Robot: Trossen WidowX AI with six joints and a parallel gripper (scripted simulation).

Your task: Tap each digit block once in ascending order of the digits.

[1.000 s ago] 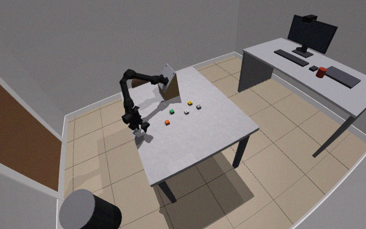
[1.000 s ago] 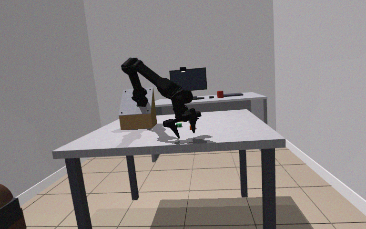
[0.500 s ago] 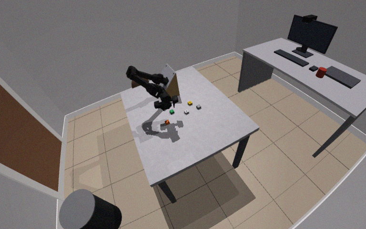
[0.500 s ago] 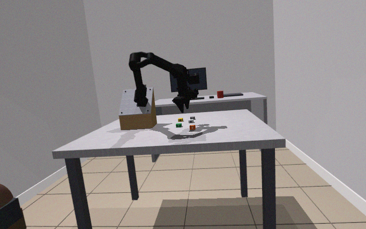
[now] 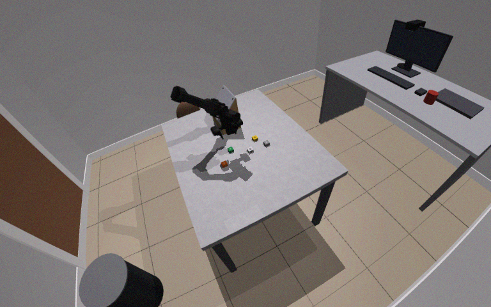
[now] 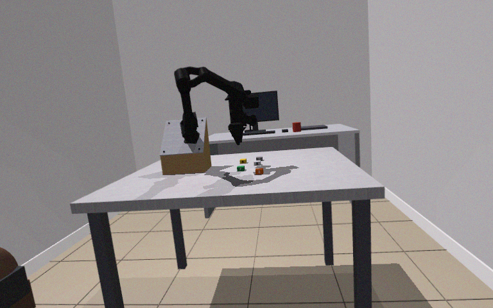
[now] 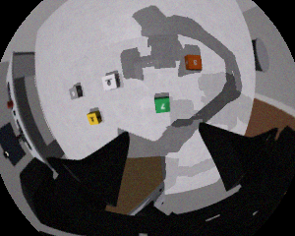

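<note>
My gripper tip is 110 mm above the orange block, 100 mm short of it and 80 mm to the left of it. From my gripper tip the other things lie so: green block 110 mm below, 10 mm to the right; yellow block 170 mm to the left, 110 mm below, 30 mm behind.
</note>
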